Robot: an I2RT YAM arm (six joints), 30 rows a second.
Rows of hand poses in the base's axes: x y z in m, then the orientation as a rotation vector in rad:
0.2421, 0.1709, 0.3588, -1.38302, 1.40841, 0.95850
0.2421, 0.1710, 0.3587, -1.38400, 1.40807, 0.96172
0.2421, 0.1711, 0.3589, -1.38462, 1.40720, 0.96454
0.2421, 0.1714, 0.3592, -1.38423, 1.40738, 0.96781
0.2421, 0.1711, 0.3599, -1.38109, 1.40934, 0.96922
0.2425, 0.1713, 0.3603, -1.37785, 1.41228, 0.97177
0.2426, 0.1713, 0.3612, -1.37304, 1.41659, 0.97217
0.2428, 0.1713, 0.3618, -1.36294, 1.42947, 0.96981
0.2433, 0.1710, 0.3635, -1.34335, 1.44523, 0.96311
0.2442, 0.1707, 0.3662, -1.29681, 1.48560, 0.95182
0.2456, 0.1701, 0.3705, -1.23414, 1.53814, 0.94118
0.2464, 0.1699, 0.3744, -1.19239, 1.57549, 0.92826
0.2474, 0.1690, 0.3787, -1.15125, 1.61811, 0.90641
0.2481, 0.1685, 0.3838, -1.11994, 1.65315, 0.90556
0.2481, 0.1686, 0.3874, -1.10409, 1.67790, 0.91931
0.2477, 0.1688, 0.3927, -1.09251, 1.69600, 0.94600
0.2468, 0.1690, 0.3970, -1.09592, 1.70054, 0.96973
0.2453, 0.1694, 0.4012, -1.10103, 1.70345, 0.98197
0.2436, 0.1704, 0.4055, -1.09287, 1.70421, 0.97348
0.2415, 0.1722, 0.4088, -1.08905, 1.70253, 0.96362
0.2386, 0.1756, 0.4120, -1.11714, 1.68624, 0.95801
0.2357, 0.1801, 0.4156, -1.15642, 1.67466, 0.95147
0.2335, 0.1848, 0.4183, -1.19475, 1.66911, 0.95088
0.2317, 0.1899, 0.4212, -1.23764, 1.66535, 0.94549
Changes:
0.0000, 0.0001, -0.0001, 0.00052, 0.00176, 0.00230
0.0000, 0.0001, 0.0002, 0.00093, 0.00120, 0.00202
0.0000, 0.0003, 0.0003, 0.00108, 0.00221, 0.00131
0.0000, -0.0003, 0.0007, 0.00122, 0.00232, -0.00185
0.0004, 0.0002, 0.0004, 0.00105, 0.00367, -0.00162
0.0001, 0.0000, 0.0009, 0.00060, 0.00328, -0.00405
0.0002, 0.0000, 0.0006, -0.00189, 0.00731, -0.01109
0.0005, -0.0003, 0.0017, 0.00088, 0.00711, -0.02003
0.0009, -0.0003, 0.0027, 0.00134, 0.02222, -0.04582
0.0014, -0.0006, 0.0043, 0.00331, 0.03276, -0.05840
0.0008, -0.0002, 0.0039, -0.00181, 0.02076, -0.04184
0.0010, -0.0009, 0.0043, -0.00900, 0.01995, -0.04643
0.0007, -0.0005, 0.0051, -0.00238, 0.02660, -0.02784
0.0000, 0.0001, 0.0036, 0.00067, 0.02672, -0.00833
-0.0004, 0.0002, 0.0053, 0.00723, 0.02895, 0.00194
-0.0009, 0.0002, 0.0043, 0.00558, 0.01646, 0.01286
-0.0015, 0.0004, 0.0042, 0.00082, 0.00868, 0.00885
-0.0017, 0.0010, 0.0043, 0.00019, -0.00368, -0.00969
-0.0021, 0.0018, 0.0033, -0.00122, -0.00652, -0.00703
-0.0029, 0.0034, 0.0032, -0.00758, -0.01688, 0.01897
-0.0029, 0.0045, 0.0036, -0.01648, -0.01442, 0.02560
-0.0022, 0.0047, 0.0027, -0.01715, -0.00623, 0.02679
-0.0018, 0.0051, 0.0029, -0.02255, -0.00758, 0.02742

